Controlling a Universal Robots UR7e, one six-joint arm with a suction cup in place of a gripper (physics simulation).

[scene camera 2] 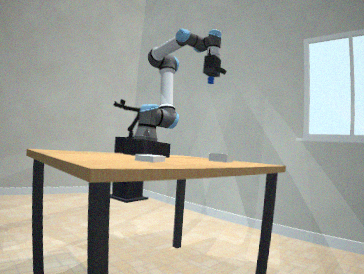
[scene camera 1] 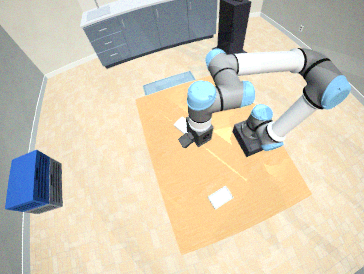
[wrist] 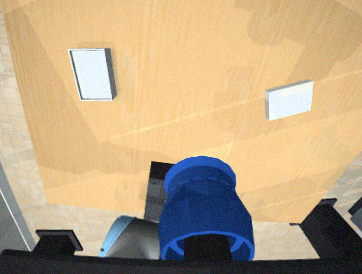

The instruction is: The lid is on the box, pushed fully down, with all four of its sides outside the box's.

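Pixels of known places: hand at its tool point: [scene camera 2: 210,82] [wrist: 200,185]; arm's base at its link origin: [scene camera 2: 145,140] [scene camera 1: 251,129].
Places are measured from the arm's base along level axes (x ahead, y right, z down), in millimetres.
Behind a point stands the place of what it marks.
Observation:
The white box [scene camera 1: 220,197] {x 417, y -235, z 56 mm} [scene camera 2: 218,157] {x 420, y -193, z 71 mm} [wrist: 93,75] {x 416, y -232, z 57 mm} stands on the table; the wrist view shows its thin rim and open top. The white lid [scene camera 1: 180,124] {x 359, y 337, z 70 mm} [scene camera 2: 150,158] {x 388, y 371, z 80 mm} [wrist: 290,101] {x 340, y 315, z 70 mm} lies flat on the table, apart from the box, closed face up; the arm's wrist partly hides it in scene camera 1. My gripper [scene camera 1: 201,135] {x 432, y -23, z -339 mm} [scene camera 2: 211,80] [wrist: 200,170], a blue suction cup, hangs high above the table, touching neither. Its suction is off and nothing hangs from it, so it is open. The cup itself is hidden in scene camera 1.
The wooden table [scene camera 1: 172,200] {x 668, y -95, z 96 mm} [scene camera 2: 190,174] {x 625, y 413, z 119 mm} [wrist: 165,30] {x 516, y -49, z 96 mm} bears both parts. The arm's black base [scene camera 1: 246,140] {x 80, y -40, z 4 mm} [scene camera 2: 142,146] {x 74, y 98, z 36 mm} stands at one long edge. A blue crate-like block [scene camera 1: 22,180], grey cabinets [scene camera 1: 150,30] and a black pedestal [scene camera 1: 233,25] stand off the table.

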